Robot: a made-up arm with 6 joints.
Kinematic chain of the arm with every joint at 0, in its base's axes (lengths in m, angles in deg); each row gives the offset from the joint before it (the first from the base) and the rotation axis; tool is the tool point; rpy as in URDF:
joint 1: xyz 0 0 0.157 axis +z
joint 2: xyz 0 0 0 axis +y
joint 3: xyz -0.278 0 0.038 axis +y
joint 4: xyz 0.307 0 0.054 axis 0.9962 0 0.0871
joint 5: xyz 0 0 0 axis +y
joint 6: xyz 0.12 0 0.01 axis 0.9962 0 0.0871
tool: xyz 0 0 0 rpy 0 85 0
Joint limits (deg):
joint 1: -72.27..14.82
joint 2: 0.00..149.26
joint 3: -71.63..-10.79
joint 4: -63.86..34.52
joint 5: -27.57..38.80
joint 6: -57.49..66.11
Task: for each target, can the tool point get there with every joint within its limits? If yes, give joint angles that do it. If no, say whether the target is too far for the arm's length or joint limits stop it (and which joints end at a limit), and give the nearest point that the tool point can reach.
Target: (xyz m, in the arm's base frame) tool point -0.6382 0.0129 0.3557
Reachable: no: joint limits stop it (at a limit: joint 2, joint 3, joint 5) | nearest point -0.2615 0.0053 0.6202 | short by 0.460 m
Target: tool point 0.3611 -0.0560 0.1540
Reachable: yes | joints -8.24 90.01 -41.33 -41.82 2.40 36.81
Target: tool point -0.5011 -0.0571 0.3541
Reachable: no: joint limits stop it (at a limit: joint 2, joint 3, joint 5) | nearest point -0.2599 -0.0296 0.6202 | short by 0.360 m
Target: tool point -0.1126 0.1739 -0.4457
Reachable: no: joint limits stop it (at a limit: joint 1, joint 2, joint 4) | nearest point 0.0696 0.0633 -0.1194 | short by 0.390 m
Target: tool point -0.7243 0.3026 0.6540
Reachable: no: too far | nearest point -0.2413 0.1008 0.6202 | short by 0.525 m
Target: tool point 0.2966 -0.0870 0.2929
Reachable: yes | joints -12.17 63.26 -42.91 -25.97 25.02 13.01
